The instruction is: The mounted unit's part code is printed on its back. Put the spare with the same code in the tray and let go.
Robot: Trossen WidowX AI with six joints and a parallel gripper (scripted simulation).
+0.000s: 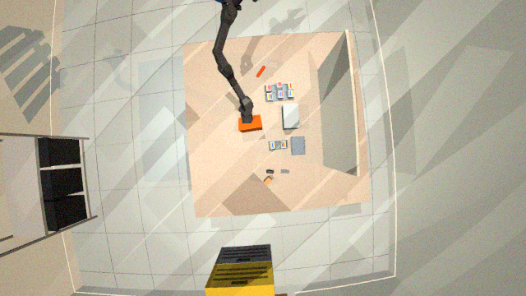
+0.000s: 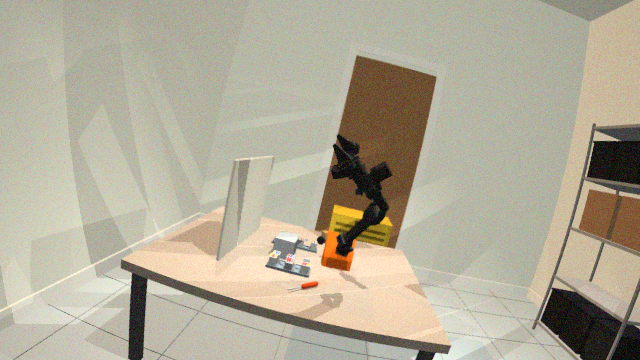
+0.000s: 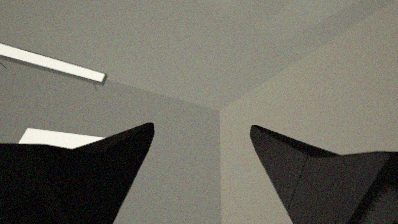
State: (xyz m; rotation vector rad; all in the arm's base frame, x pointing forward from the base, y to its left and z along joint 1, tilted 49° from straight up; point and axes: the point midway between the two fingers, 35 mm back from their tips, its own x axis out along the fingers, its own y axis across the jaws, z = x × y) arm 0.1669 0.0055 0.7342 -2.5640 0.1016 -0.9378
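The grey spare is 2 cm ahead of my gripper tip, 33 cm to the right of it and 58 cm below it. The rest, counted from my gripper tip: holder 7 cm ahead, 72 cm to the right, 61 cm below; tall grey panel 40 cm ahead, 53 cm to the right, 40 cm below; shallow grey tray 22 cm ahead, 73 cm to the right, 62 cm below.
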